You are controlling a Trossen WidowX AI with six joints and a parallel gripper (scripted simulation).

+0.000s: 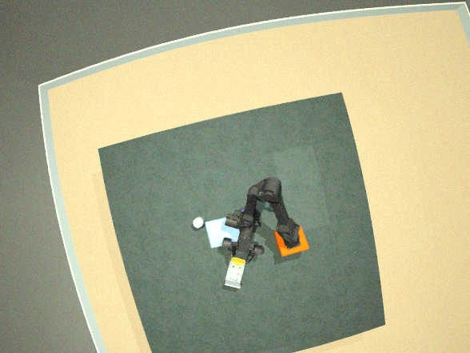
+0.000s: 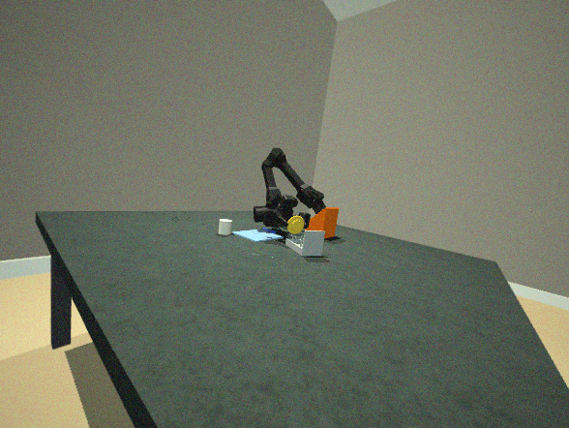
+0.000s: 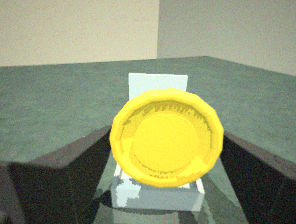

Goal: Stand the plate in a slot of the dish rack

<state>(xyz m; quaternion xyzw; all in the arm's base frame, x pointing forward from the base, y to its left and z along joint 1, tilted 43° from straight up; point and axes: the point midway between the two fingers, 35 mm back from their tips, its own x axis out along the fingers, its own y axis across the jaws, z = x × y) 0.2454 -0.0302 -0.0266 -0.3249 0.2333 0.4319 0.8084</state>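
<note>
My gripper tip is now 30 mm short of the dish rack, 50 mm to the right of it and 50 mm above it. Also, from my gripper tip: yellow plate (10 mm to the right); then light blue mat (30 mm ahead, 150 mm to the right, 70 mm below); then small white cup (120 mm ahead, 230 mm to the right, 50 mm below).
</note>
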